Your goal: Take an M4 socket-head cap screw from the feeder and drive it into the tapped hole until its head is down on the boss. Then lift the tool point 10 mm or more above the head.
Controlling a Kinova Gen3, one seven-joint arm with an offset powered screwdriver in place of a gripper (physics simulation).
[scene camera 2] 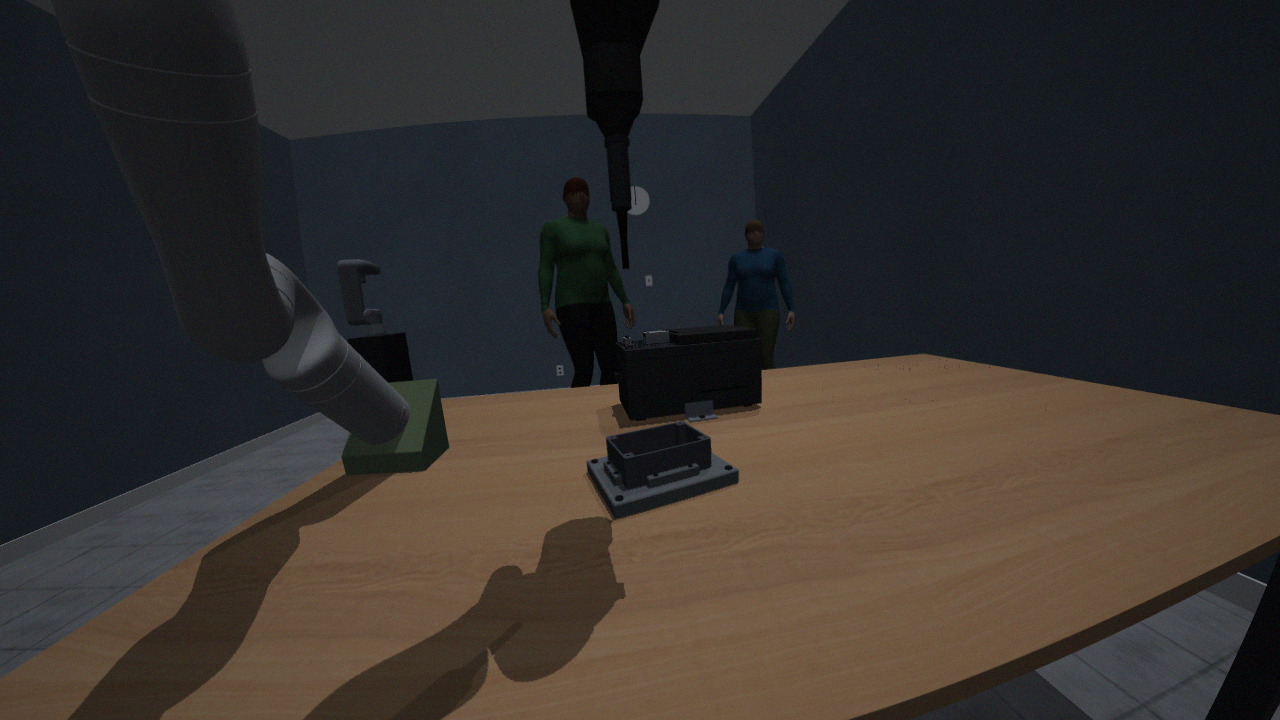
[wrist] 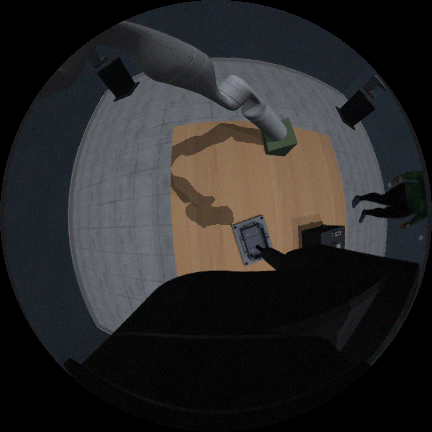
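There's a black feeder, and its spot in the wrist view (wrist: 309, 236) is the same spot that you'd find on it in the other view (scene camera 2: 638, 387).
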